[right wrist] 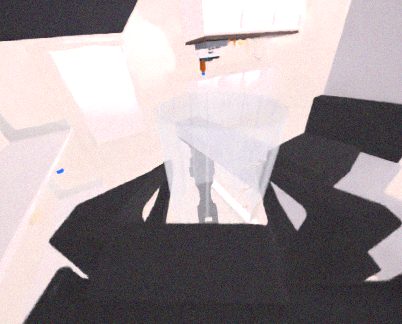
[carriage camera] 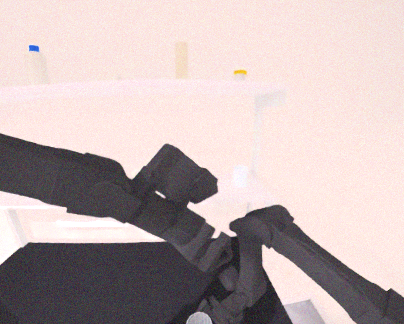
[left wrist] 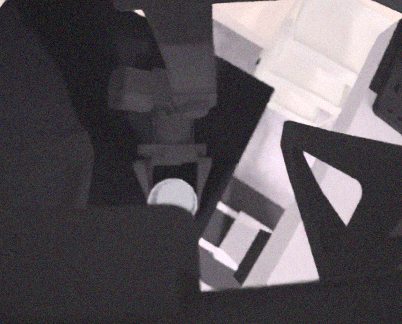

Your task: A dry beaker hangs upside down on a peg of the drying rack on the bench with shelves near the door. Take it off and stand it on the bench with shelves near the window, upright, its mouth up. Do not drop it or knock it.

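Places are measured from the left arm's base along level axes (x ahead, y left, z up), in metres.
Pixels of known places: left gripper, fingertip midpoint: (carriage camera: 214,245) (left wrist: 187,137); right gripper, fingertip midpoint: (right wrist: 214,165).
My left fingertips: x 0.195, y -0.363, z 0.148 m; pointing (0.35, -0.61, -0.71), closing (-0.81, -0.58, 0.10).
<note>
Behind a point stands the place of what it marks.
The clear beaker (carriage camera: 200,318) @[z -0.141, x 0.205, y -0.332 m] (left wrist: 173,196) @[z -0.201, x 0.175, y -0.336 m] (right wrist: 220,145) @[z -0.196, x 0.191, y -0.361 m] is between the right gripper's fingers. In the right wrist view its sides and wide round end show; its lower part is hidden behind the gripper body. In the carriage and left wrist views a pale round end shows; I cannot tell if it is mouth or base. My right gripper (left wrist: 174,210) @[z -0.150, x 0.164, y -0.318 m] (right wrist: 214,165) @[z -0.150, x 0.164, y -0.318 m] is shut on the beaker. My left gripper (carriage camera: 210,247) @[z 0.148, x 0.195, y -0.363 m] is open and empty, pointing toward the right arm and the beaker. The drying rack cannot be made out.
A pale shelf (carriage camera: 150,87) @[z 0.510, x 0.566, y -0.158 m] bears a blue-capped bottle (carriage camera: 37,67) @[z 0.617, x 0.590, y 0.312 m], a tan cylinder (carriage camera: 181,60) @[z 0.632, x 0.671, y -0.264 m] and a yellow-capped jar (carriage camera: 240,74) @[z 0.573, x 0.636, y -0.504 m]. A pale vessel (carriage camera: 240,176) @[z 0.126, x 0.658, y -0.534 m] stands lower down. The two arms overlap in the carriage view. A bright doorway-like panel (right wrist: 102,92) @[z 0.043, x 0.155, y 2.276 m] and wall cabinets (right wrist: 255,15) @[z -0.616, x -1.968, y 1.568 m] show behind the beaker.
</note>
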